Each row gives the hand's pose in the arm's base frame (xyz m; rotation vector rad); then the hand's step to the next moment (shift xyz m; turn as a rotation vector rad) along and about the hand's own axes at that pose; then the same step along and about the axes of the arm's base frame.
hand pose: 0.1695 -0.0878 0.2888 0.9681 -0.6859 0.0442
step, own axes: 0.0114 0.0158 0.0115 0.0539 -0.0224 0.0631
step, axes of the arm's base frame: -0.0021 -0.0026 0.0224 0.0174 -0.0757 0.0369
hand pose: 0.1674 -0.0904 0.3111 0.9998 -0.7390 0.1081
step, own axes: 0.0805 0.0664 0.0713 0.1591 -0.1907 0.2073
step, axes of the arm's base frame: -0.0028 -0.0392 0.1201 0.0910 -0.3094 0.0255
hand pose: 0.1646 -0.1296 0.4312 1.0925 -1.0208 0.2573
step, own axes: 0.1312 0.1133 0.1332 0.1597 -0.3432 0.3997
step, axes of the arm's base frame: -0.0738 -0.0935 0.1833 0.0801 -0.5422 -0.0517
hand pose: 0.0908 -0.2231 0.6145 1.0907 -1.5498 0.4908
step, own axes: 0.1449 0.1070 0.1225 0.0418 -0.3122 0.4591
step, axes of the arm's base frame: -0.1488 -0.0991 0.1245 0.0160 -0.5298 -0.1705
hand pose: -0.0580 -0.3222 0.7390 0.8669 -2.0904 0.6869
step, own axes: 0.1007 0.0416 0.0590 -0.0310 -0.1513 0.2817
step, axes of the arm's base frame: -0.1060 -0.0505 0.0396 0.0066 -0.2800 -0.1574
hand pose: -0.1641 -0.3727 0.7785 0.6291 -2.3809 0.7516
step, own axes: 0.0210 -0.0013 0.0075 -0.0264 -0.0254 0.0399
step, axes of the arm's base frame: -0.0174 -0.0111 0.0085 0.0194 -0.0368 -0.0347
